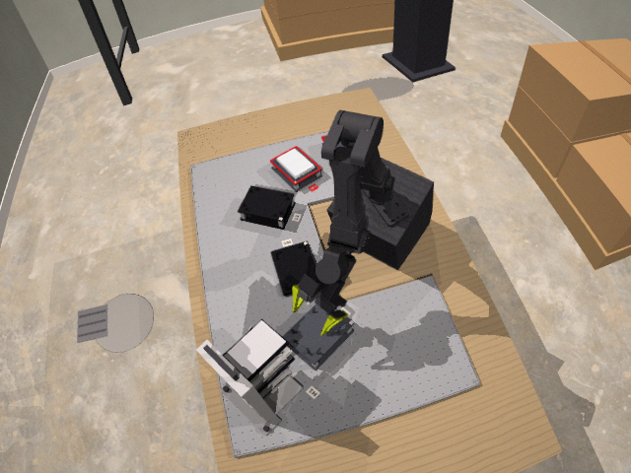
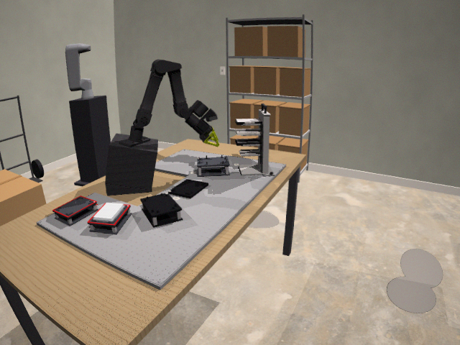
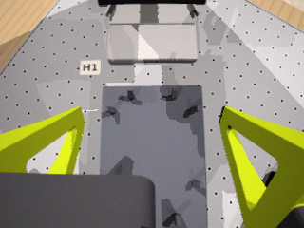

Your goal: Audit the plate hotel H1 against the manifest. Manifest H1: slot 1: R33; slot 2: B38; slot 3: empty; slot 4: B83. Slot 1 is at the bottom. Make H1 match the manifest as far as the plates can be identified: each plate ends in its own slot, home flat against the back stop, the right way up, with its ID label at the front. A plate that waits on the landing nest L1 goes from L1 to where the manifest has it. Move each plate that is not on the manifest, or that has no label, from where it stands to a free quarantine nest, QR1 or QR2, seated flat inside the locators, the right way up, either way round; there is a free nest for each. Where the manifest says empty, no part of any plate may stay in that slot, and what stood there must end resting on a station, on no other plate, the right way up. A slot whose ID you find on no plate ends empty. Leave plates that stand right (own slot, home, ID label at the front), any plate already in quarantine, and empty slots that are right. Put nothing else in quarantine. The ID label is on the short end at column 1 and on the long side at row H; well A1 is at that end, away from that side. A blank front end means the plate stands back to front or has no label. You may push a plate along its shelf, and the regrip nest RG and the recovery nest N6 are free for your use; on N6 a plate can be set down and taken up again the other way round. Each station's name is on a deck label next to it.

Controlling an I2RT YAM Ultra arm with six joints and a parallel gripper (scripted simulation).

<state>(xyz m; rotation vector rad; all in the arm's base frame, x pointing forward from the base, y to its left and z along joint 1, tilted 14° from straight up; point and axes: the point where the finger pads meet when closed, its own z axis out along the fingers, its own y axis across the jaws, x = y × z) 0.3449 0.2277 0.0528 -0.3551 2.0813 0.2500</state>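
My gripper is now 15 cm short of the dark well plate and 6 cm to the right of it. Round my hand: RG deck label (16 cm below, 12 cm behind, 5 cm to the right); H1 deck label (16 cm below, 13 cm to the left, 7 cm ahead); regrip nest (10 cm below, 2 cm behind, 1 cm to the right).
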